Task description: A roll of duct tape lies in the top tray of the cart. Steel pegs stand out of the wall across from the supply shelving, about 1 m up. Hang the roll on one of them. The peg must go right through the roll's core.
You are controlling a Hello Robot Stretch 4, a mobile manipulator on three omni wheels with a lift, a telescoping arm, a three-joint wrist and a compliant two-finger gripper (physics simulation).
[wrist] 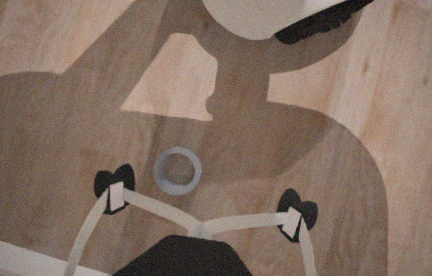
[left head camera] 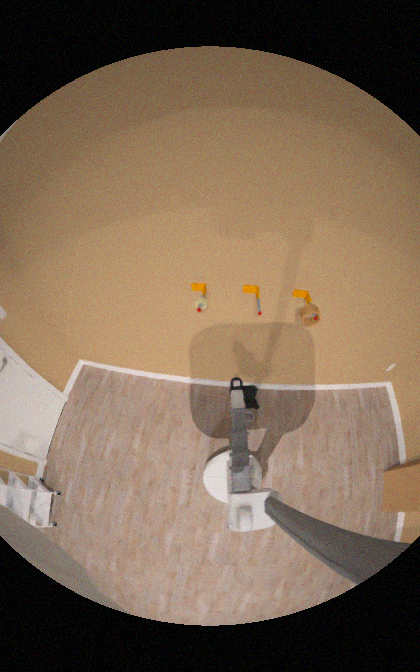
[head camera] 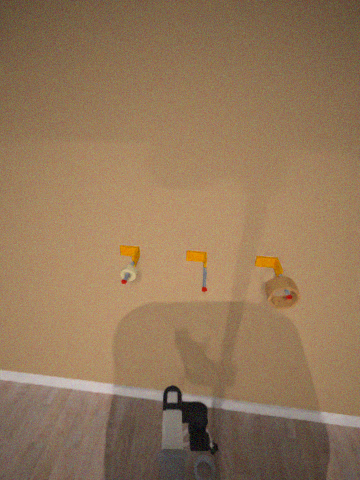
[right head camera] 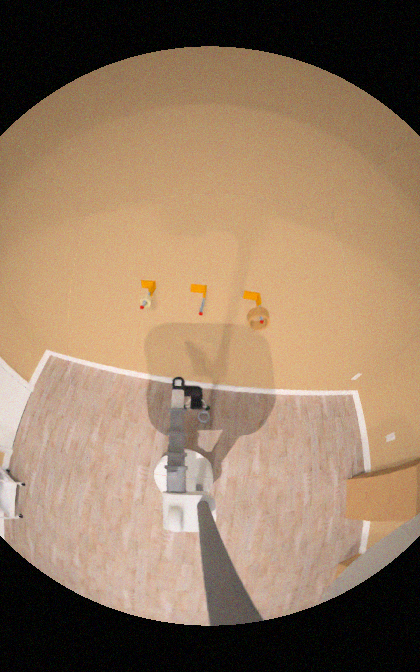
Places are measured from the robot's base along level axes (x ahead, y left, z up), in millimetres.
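Where they show: gripper, fingertip midpoint: (wrist: 206,193).
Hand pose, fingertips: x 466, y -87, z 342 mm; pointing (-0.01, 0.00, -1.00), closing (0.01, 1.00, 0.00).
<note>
Each offset is from my fingertips to the centre of the thing. "*": to the spot under its first point.
A grey ring, seemingly the duct tape roll @[dx +33, dy -70, dz -345 mm] (head camera: 196,466) (right head camera: 199,417) (wrist: 159,171), lies flat on the wood floor in the robot's shadow. My gripper (wrist: 206,193) points down with its fingers wide apart and nothing between them. The roll shows beyond the fingers in the wrist view, nearer the left one and apart from both. Three steel pegs with red tips and orange brackets stand out of the wall. The middle peg @[* dx +214, dy -13, dz +697 mm] (head camera: 204,277) (left head camera: 258,304) (right head camera: 202,305) is bare. The left one bears a small pale roll @[dx +250, dy +234, dz +685 mm] (head camera: 123,273), the right one a wide tan roll @[dx +183, dy -262, dz +660 mm] (head camera: 270,290).
My round white base (left head camera: 216,477) (right head camera: 162,475) stands on the floor behind the gripper. A white cart (left head camera: 42,507) on casters is at the far left, near a white door (left head camera: 25,410). A tan box-like piece (left head camera: 402,487) (right head camera: 382,492) stands at the right. A white baseboard (head camera: 65,383) edges the wall.
</note>
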